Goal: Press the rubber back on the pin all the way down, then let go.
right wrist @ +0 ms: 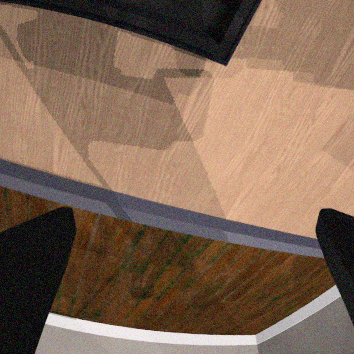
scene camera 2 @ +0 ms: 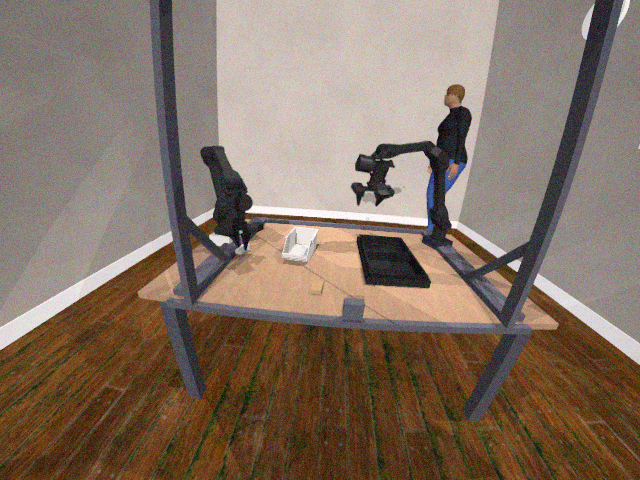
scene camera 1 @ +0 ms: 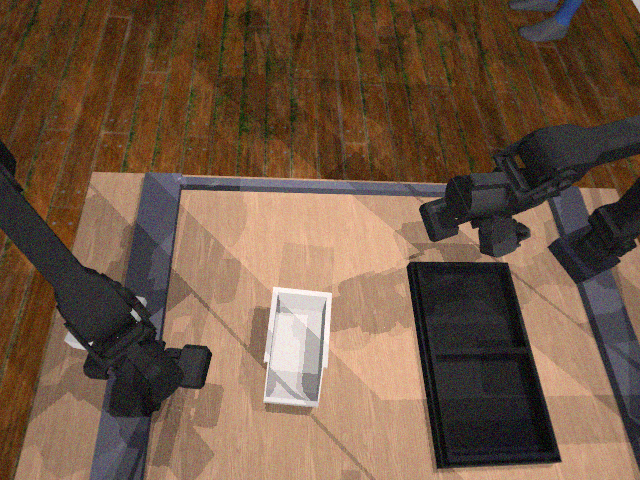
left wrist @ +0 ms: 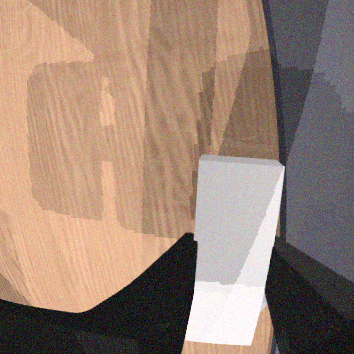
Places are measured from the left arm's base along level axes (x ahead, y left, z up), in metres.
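Where they show: left gripper, between the fingertips: (scene camera 2: 242, 249) (left wrist: 229, 245); right gripper, between the fingertips: (right wrist: 200, 222) (scene camera 2: 366, 205); right arm's base, origin of its link: (scene camera 2: 437, 238) (scene camera 1: 588, 250).
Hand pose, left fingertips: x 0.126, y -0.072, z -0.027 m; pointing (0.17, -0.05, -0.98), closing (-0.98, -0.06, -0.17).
Observation:
Each offset is from my left fingertips to the top centre of the thing. "*": to the spot under its first point.
In the left wrist view my left gripper (left wrist: 229, 245) (scene camera 2: 241, 242) is shut on a white block @[dx -0.001, dy +0.003, dz +0.014 m] (left wrist: 235, 200), which looks to be the rubber. The block stands between the two black fingertips, above the wooden table. A small pale sliver @[* dx -0.021, dy +0.034, dz -0.013 m] (left wrist: 263, 303) shows behind the block's lower right edge; I cannot tell whether it is part of the pin. The pin cannot be made out, nor whether the block touches it. My right gripper (right wrist: 200, 222) (scene camera 2: 368, 202) is open and empty, high above the back right of the table in scene camera 2.
A white bin @[* dx +0.160, dy +0.076, dz +0.062 m] (scene camera 1: 269, 343) (scene camera 2: 311, 249) stands mid-table. A black divided tray @[dx +0.539, dy +0.151, dz +0.023 m] (scene camera 1: 423, 361) (scene camera 2: 397, 283) lies to its right. A small yellow block @[dx +0.338, dy -0.133, dz -0.001 m] (scene camera 2: 316, 287) lies near the front edge in scene camera 2. A white object @[dx -0.127, dy +0.073, dz +0.027 m] (scene camera 1: 77, 341) (scene camera 2: 219, 239) shows partly behind the left arm.

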